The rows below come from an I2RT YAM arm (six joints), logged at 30 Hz.
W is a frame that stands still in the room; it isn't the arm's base.
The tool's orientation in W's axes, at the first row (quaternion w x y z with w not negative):
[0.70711 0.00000 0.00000 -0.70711]
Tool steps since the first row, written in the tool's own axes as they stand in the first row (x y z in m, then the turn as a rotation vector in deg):
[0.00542 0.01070 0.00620 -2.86 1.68 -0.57]
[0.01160 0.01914 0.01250 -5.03 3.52 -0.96]
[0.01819 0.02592 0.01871 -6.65 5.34 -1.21]
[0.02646 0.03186 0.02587 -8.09 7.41 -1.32]
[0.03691 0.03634 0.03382 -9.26 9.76 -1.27]
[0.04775 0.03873 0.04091 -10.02 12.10 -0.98]
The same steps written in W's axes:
[0.01070 -0.00542 0.00620 1.68 2.86 -0.57]
[0.01914 -0.01160 0.01250 3.52 5.03 -0.96]
[0.02592 -0.01819 0.01871 5.34 6.65 -1.21]
[0.03186 -0.02646 0.02587 7.41 8.09 -1.32]
[0.03634 -0.03691 0.03382 9.76 9.26 -1.27]
[0.03873 -0.04775 0.04091 12.10 10.02 -0.98]

